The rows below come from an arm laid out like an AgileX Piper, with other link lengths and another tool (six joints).
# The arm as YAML. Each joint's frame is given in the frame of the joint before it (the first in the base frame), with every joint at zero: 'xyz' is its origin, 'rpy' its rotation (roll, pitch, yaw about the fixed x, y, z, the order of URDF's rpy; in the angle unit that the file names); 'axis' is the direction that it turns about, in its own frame. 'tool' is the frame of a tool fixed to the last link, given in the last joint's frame.
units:
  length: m
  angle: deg
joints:
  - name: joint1
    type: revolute
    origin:
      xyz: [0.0, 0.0, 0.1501]
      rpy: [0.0, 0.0, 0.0]
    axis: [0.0, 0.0, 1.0]
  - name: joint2
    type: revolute
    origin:
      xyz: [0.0, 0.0, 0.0]
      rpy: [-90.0, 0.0, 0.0]
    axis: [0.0, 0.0, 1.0]
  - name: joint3
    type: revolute
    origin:
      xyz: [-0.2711, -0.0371, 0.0]
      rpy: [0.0, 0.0, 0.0]
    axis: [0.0, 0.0, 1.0]
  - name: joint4
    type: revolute
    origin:
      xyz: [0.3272, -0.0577, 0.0]
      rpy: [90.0, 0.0, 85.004]
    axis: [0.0, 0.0, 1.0]
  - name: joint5
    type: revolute
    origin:
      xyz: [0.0, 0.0, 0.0]
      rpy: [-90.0, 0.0, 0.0]
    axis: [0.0, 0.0, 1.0]
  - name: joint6
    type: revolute
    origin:
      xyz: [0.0, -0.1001, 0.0]
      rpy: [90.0, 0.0, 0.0]
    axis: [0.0, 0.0, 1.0]
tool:
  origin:
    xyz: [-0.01, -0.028, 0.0]
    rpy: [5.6, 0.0, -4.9]
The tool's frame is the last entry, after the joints.
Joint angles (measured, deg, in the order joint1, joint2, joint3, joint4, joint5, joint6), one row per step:
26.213, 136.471, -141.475, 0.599, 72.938, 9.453
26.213, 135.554, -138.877, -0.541, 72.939, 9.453
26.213, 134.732, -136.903, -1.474, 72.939, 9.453
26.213, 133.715, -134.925, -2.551, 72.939, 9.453
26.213, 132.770, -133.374, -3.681, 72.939, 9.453
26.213, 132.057, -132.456, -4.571, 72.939, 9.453
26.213, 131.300, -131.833, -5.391, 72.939, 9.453
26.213, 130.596, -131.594, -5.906, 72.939, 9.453
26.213, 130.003, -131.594, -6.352, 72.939, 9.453
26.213, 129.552, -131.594, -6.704, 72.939, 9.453
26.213, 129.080, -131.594, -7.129, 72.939, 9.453
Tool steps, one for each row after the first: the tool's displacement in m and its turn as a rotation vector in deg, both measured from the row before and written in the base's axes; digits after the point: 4 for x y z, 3 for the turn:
-0.0017, -0.0029, -0.0068, -1.753, 1.012, -0.181
-0.0018, -0.0026, -0.0038, -1.338, 0.625, -0.126
-0.0023, -0.0031, -0.0018, -1.384, 0.390, -0.125
-0.0020, -0.0030, 0.0003, -1.276, 0.047, -0.116
-0.0015, -0.0023, 0.0018, -0.885, -0.207, -0.085
-0.0015, -0.0022, 0.0041, -0.673, -0.481, -0.078
-0.0015, -0.0016, 0.0059, -0.254, -0.644, -0.052
-0.0012, -0.0014, 0.0062, -0.136, -0.728, -0.049
-0.0010, -0.0011, 0.0047, -0.114, -0.559, -0.042
-0.0010, -0.0012, 0.0050, -0.170, -0.610, -0.054

